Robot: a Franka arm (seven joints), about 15 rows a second.
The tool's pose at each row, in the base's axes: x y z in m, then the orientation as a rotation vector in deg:
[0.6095 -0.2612 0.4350 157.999 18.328 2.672]
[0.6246 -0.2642 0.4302 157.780 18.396 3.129]
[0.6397 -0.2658 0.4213 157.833 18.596 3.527]
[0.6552 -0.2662 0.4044 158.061 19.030 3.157]
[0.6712 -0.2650 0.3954 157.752 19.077 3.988]
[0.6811 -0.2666 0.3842 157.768 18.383 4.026]
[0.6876 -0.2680 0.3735 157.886 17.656 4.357]
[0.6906 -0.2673 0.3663 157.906 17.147 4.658]
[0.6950 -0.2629 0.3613 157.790 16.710 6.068]
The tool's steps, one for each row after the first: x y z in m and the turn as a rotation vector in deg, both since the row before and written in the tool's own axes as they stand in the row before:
[0.0141 0.0043 0.0066 -0.238 0.308 -0.009]
[0.0144 0.0015 0.0101 0.050 0.309 -0.081]
[0.0150 -0.0024 0.0172 0.300 -0.176 -0.324]
[0.0159 -0.0007 0.0093 -0.353 0.556 0.043]
[0.0092 -0.0004 0.0119 -0.069 -0.071 0.485]
[0.0059 -0.0012 0.0110 0.013 0.137 0.557]
[0.0030 -0.0026 0.0067 -0.054 0.139 0.392]
[0.0052 -0.0050 0.0035 -0.229 0.912 0.474]

